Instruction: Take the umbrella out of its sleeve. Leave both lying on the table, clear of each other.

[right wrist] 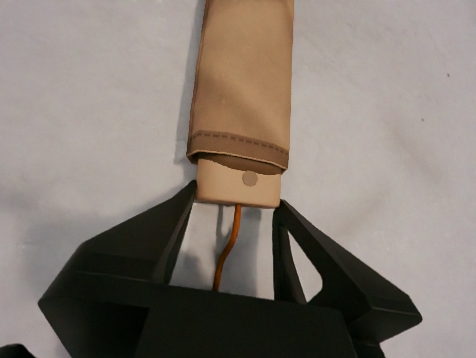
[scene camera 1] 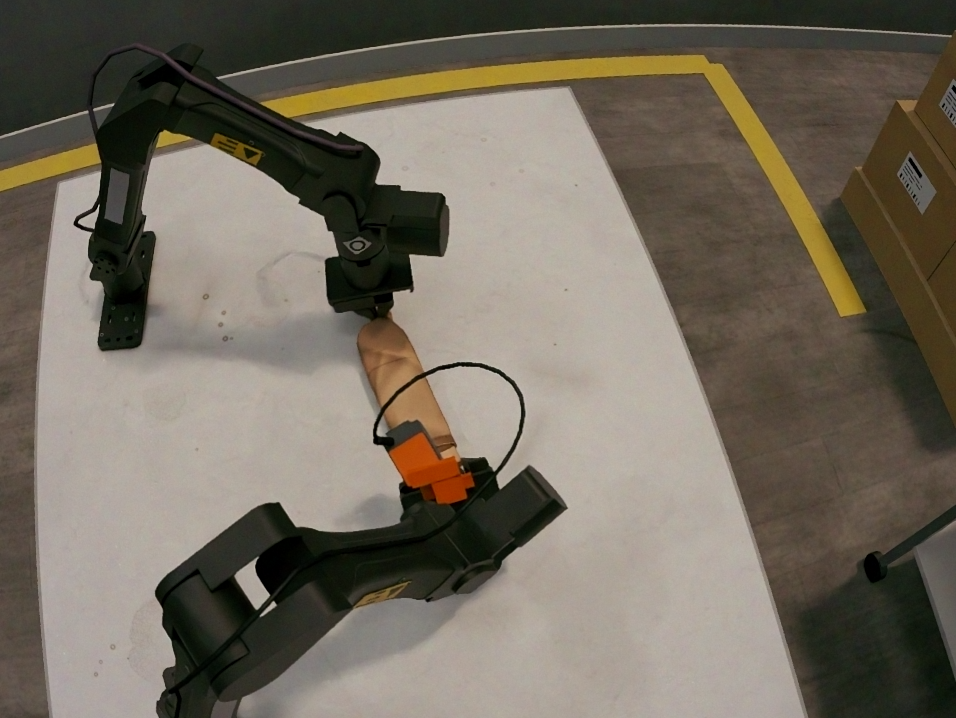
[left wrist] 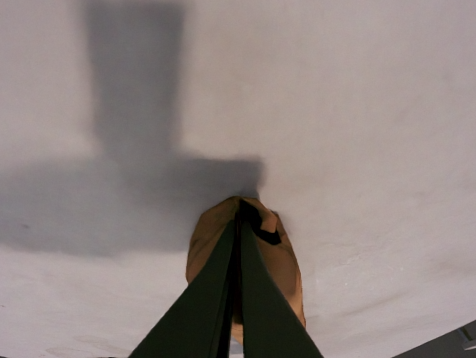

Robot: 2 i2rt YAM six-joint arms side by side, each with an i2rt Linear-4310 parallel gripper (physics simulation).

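Note:
The tan sleeve [scene camera 1: 399, 386] [left wrist: 287, 270] [right wrist: 245, 75] lies slantwise on the table, its dark stitched hem toward the right gripper. The umbrella's light tan handle [scene camera 1: 450, 454] [right wrist: 225, 185], with a round button, sticks a short way out of the sleeve's mouth; the rest is hidden inside. An orange-brown cord [right wrist: 233, 235] hangs from the handle's end. My left gripper [scene camera 1: 377, 312] [left wrist: 239, 228] is shut on the sleeve's closed, puckered far end. My right gripper [right wrist: 237, 197] is shut on the handle, one fingertip against each side edge. In scene camera 1 its fingers are mostly hidden.
The white table [scene camera 1: 618, 386] lies under both arms. The right wrist's orange camera mount [scene camera 1: 432, 467] and looping black cable [scene camera 1: 523, 409] hang over the sleeve's lower part. Cardboard boxes [scene camera 1: 900, 208] stand off the table at the right.

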